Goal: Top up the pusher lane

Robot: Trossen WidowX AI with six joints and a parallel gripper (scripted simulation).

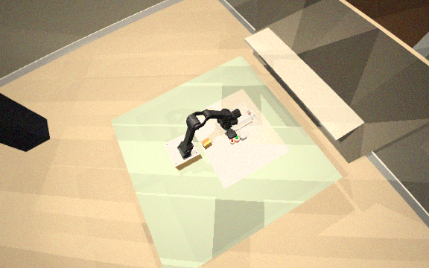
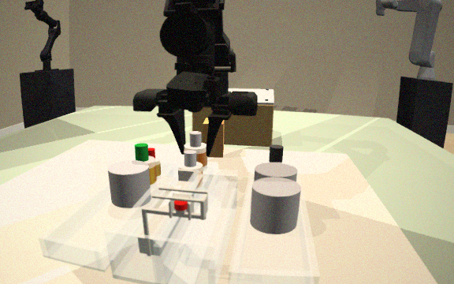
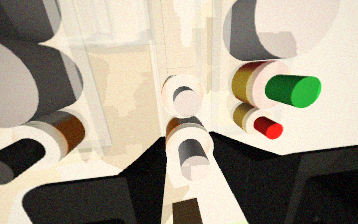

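Right now the clear pusher lane is 140 mm ahead of my gripper tip, 30 mm below it and 20 mm to the left of it. From my gripper tip the other things lie so: red knob: 220 mm ahead, 30 mm to the left, 20 mm above; then small brown box: 170 mm behind, 10 mm below.
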